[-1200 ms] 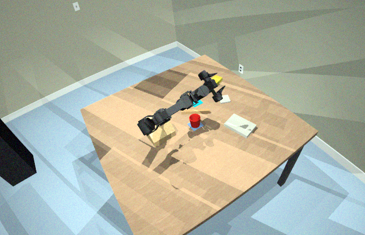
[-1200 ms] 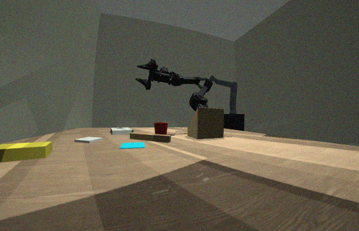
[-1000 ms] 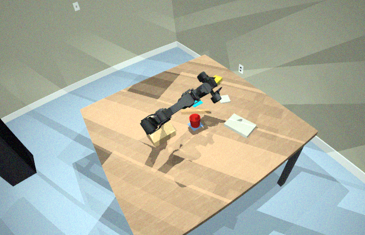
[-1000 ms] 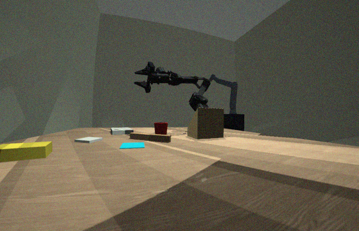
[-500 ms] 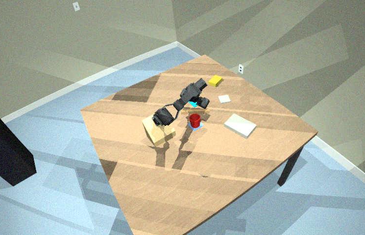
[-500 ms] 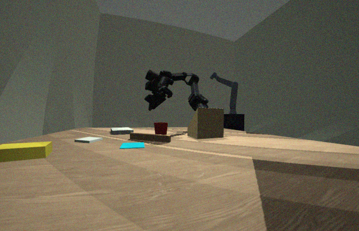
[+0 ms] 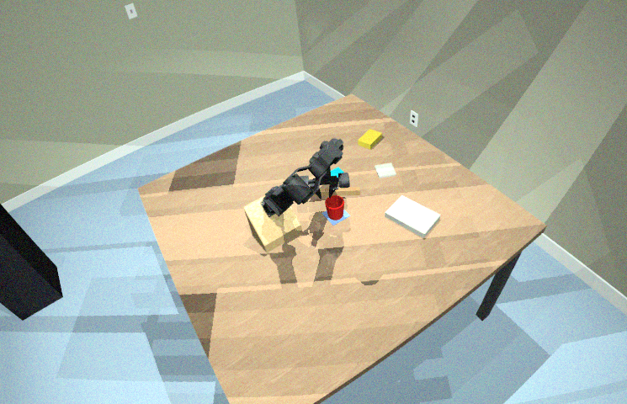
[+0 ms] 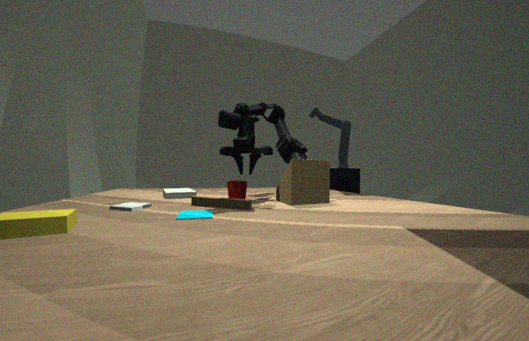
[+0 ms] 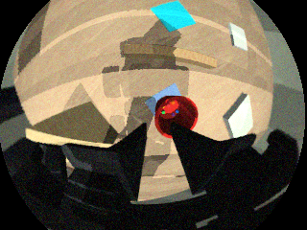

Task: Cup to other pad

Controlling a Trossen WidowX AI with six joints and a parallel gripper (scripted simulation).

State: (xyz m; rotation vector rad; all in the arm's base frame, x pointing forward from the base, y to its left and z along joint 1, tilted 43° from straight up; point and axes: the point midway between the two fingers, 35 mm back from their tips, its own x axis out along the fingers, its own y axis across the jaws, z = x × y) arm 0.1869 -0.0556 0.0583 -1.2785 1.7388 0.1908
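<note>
The red cup is 6 cm below my gripper tip, 3 cm ahead of it and 2 cm to the right of it. Round my gripper tip: wooden bar 10 cm ahead, 9 cm below, 7 cm to the left; cyan pad 17 cm ahead, 16 cm to the left, 11 cm below; light blue pad 11 cm below, 3 cm ahead, 2 cm to the right.
</note>
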